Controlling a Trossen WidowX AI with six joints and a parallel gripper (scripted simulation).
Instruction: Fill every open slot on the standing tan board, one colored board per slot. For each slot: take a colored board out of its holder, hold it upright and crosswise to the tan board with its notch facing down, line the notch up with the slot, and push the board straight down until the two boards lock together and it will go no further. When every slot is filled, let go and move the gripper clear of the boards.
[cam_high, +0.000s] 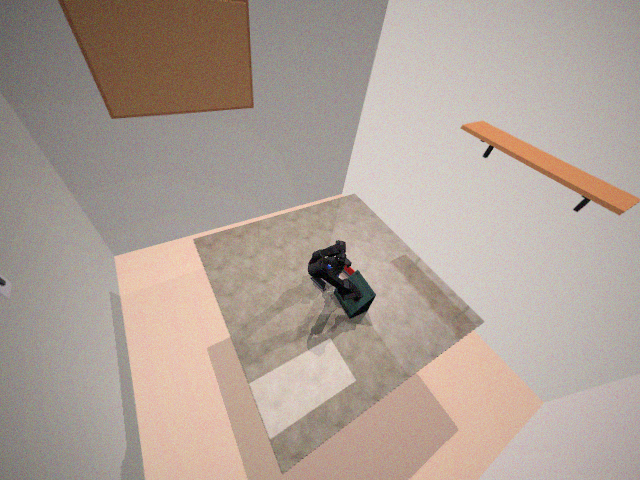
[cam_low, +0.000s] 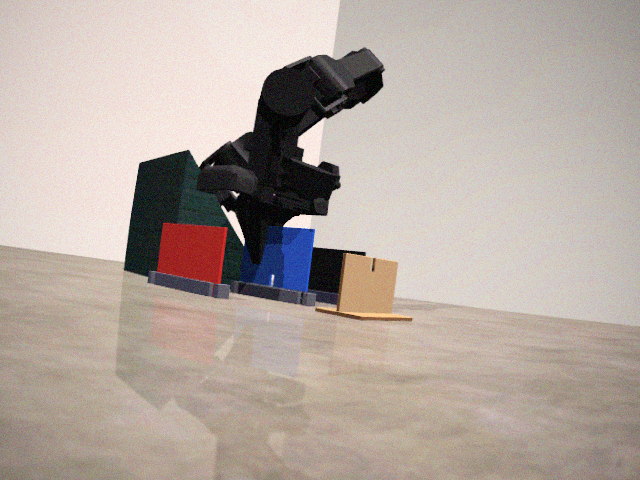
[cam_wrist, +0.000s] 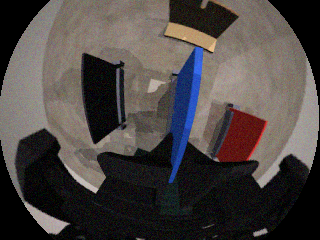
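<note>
Right now my gripper tip is 160 mm short of the tan board, 20 mm to the right of it and 10 mm above it. The rest, counted from my gripper tip: red board (110 mm to the right, 20 mm ahead, 10 mm below); then black board (100 mm to the left, 20 mm ahead, 10 mm below); then blue board (20 mm ahead, 10 mm to the left).
</note>
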